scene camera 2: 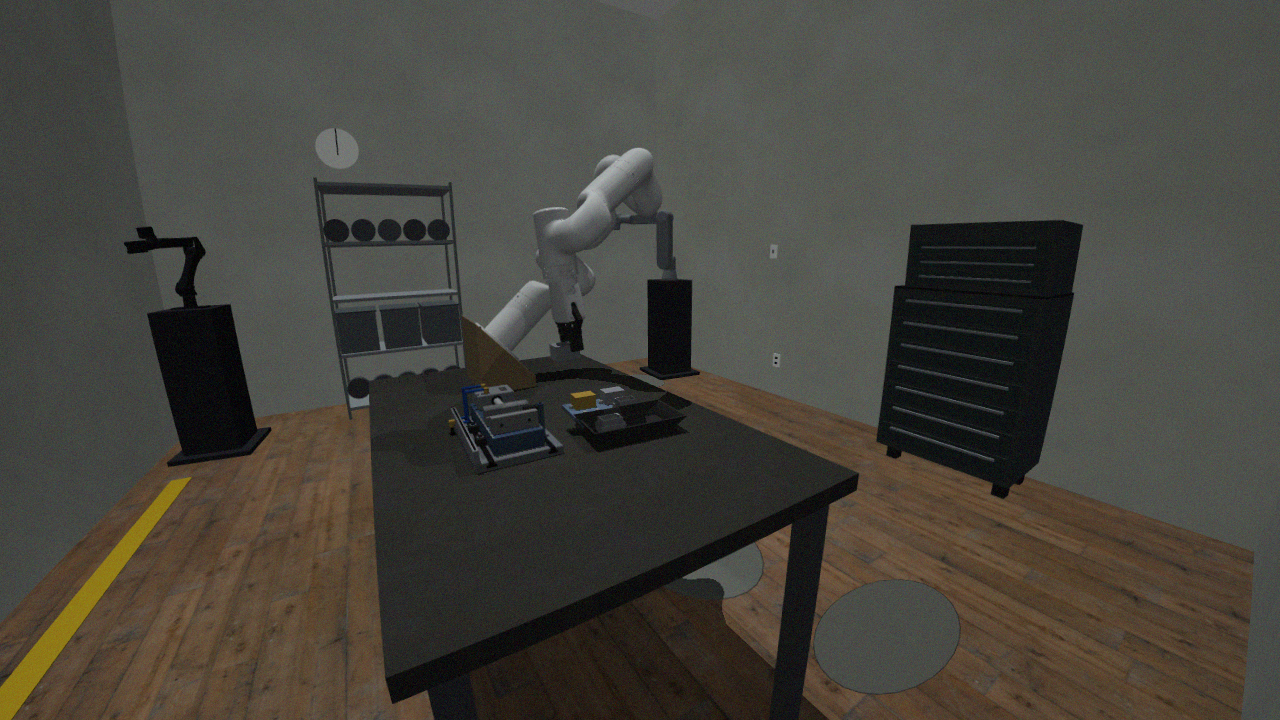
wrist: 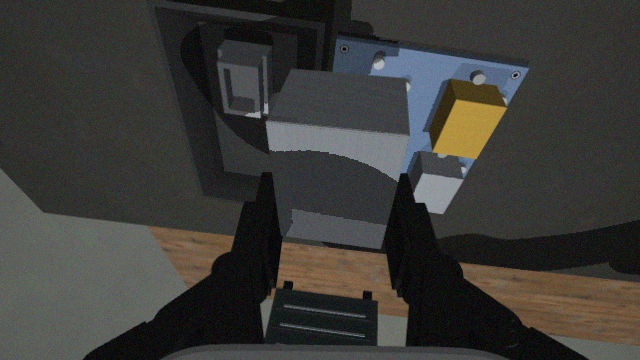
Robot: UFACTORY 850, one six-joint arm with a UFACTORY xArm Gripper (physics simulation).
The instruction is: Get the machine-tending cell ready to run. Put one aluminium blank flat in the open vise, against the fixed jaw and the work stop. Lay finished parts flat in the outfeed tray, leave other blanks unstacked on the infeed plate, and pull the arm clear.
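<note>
My gripper [scene camera 2: 570,335] [wrist: 333,195] is shut on a plain grey aluminium blank [scene camera 2: 562,352] [wrist: 340,165], raised above the table. The blue infeed plate [wrist: 420,60] [scene camera 2: 571,411] bears a yellow block [wrist: 469,127] [scene camera 2: 582,400] and a plain silver block [wrist: 440,192], side by side; the held blank hides part of the plate. The dark outfeed tray [wrist: 176,75] [scene camera 2: 640,433] holds a grey finished part [wrist: 245,82] [scene camera 2: 610,420] with a pocket in its top. The vise [scene camera 2: 514,437] stands left of the tray in the scene view; its jaw gap is unclear there.
The dark table [scene camera 2: 554,528] carries the vise, tray and plate. A tan angled panel [scene camera 2: 487,358] stands near the arm's base. A shelf rack [scene camera 2: 384,189], a dark drawer cabinet [scene camera 2: 975,358] [wrist: 320,317] and two pedestals [scene camera 2: 201,376] [scene camera 2: 669,326] stand beyond the table.
</note>
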